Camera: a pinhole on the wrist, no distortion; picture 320 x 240 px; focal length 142.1 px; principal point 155.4 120.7 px. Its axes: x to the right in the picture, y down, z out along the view. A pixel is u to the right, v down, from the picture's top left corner.
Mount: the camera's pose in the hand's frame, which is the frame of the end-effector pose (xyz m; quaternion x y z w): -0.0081 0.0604 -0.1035 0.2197 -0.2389 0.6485 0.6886
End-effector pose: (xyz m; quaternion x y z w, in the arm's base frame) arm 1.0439 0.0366 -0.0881 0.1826 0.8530 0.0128 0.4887
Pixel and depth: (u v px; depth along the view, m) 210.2 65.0 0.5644
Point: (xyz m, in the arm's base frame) 1.3159 -0.0931 -0.5266
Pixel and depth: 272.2 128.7 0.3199
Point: 1.3388 0.0468 -0.2119
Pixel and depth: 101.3 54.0 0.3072
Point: 0.9793 -0.1497 -0.2666
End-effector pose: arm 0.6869 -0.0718 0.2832 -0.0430 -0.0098 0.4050 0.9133
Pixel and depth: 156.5 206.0 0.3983
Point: 0.6211 -0.3635 0.5123
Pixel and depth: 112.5 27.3 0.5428
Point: 1.2005 -0.1042 0.5405
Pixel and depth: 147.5 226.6 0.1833
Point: 0.6203 -0.2170 0.3240
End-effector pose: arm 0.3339 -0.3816 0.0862 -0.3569 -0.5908 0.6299 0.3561
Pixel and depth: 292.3 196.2 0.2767
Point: 0.1656 -0.6579 -0.0063
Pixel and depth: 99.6 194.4 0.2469
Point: 0.3856 -0.5206 0.2510
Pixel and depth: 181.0 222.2 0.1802
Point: 0.3544 -0.5336 0.1094
